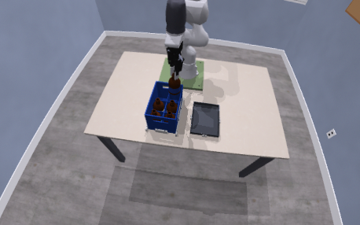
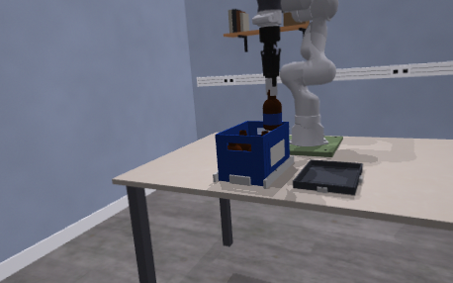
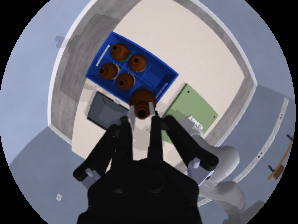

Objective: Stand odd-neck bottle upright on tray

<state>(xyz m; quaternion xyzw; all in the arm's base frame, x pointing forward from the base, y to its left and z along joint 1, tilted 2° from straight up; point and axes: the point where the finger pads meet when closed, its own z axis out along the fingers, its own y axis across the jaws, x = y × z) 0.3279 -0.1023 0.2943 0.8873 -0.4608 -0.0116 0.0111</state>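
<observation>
The bottle is 90 mm below my hand. The rest, counted from my hand: blue crate: 240 mm below, 80 mm ahead, 60 mm to the right; dark tray: 310 mm below, 220 mm to the left, 120 mm ahead.
</observation>
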